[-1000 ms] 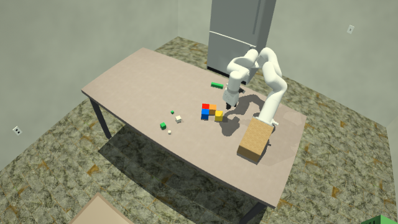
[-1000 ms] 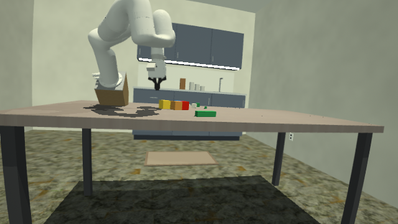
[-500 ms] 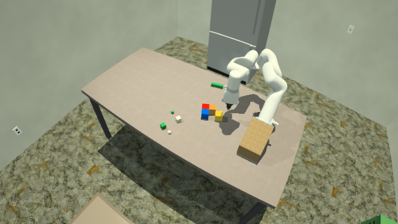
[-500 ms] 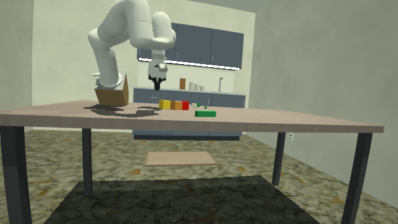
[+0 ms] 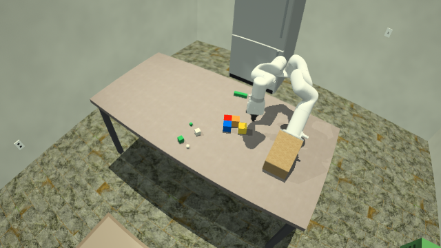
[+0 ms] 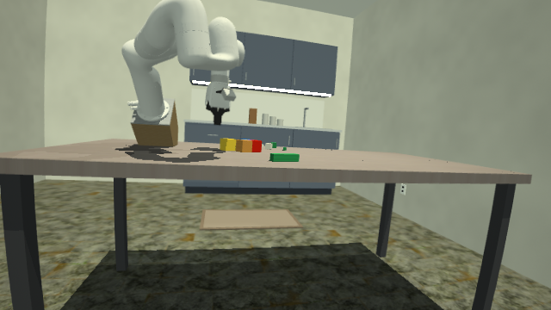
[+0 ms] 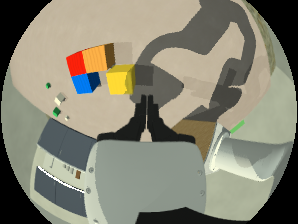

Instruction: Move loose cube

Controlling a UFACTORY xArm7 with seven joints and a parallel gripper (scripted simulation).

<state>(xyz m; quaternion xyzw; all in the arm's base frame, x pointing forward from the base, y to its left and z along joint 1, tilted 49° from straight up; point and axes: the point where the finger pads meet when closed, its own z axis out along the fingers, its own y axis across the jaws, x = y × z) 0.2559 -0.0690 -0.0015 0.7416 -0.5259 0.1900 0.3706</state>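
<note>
Right now my hand is 10 cm above the yellow cube, 5 cm short of it and 2 cm to the right of it. Also, from my hand: red cube (16 cm ahead, 10 cm below); blue cube (14 cm ahead, 10 cm below, 5 cm to the left); orange cube (12 cm ahead, 10 cm below, 2 cm to the right).
</note>
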